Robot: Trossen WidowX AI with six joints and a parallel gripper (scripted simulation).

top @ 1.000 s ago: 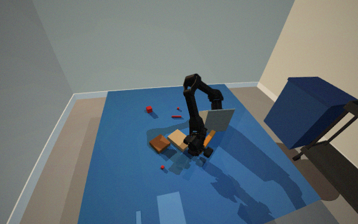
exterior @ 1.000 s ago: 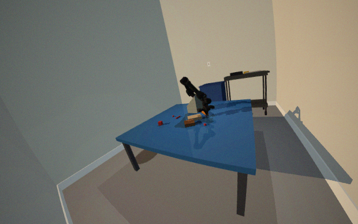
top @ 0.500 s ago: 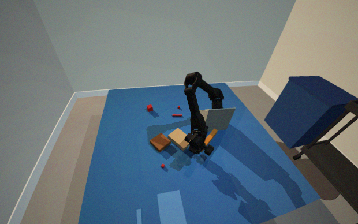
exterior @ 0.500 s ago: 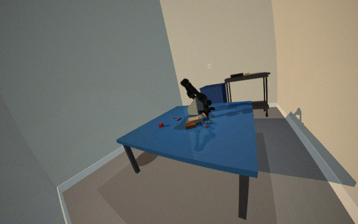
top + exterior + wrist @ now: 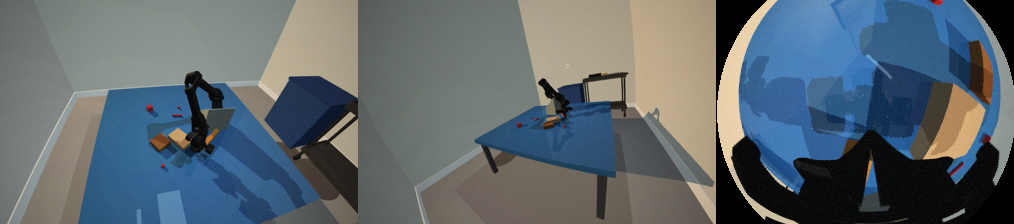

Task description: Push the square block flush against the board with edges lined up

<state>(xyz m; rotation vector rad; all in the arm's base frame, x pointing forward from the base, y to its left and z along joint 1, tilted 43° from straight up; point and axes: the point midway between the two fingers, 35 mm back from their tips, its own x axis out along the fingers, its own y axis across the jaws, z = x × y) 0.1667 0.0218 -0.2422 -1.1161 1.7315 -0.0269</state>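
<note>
The tan block is 100 mm to the right of my gripper tip, 100 mm ahead of it and 10 mm above it. The rest, counted from my gripper tip: thin red stick: 350 mm to the right, 70 mm ahead; orange bar: 110 mm behind, 60 mm to the right, 10 mm above; brown block: 240 mm ahead, 90 mm to the right, 10 mm above.
</note>
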